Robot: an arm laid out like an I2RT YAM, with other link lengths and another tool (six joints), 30 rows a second.
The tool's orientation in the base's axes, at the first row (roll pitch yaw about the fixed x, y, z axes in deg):
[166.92, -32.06, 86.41]
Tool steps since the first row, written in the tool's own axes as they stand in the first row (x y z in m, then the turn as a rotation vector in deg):
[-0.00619, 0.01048, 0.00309, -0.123, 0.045, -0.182]
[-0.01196, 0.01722, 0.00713, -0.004, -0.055, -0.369]
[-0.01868, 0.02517, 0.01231, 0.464, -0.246, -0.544]
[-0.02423, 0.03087, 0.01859, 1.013, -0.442, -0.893]
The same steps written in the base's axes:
[0.01058, -0.00558, -0.00383, -0.010, -0.204, 0.094]
[0.01782, -0.00965, -0.00893, -0.149, -0.179, 0.292]
[0.02647, -0.01418, -0.01525, -0.353, 0.164, 0.648]
[0.03329, -0.01675, -0.02229, -0.603, 0.489, 1.190]

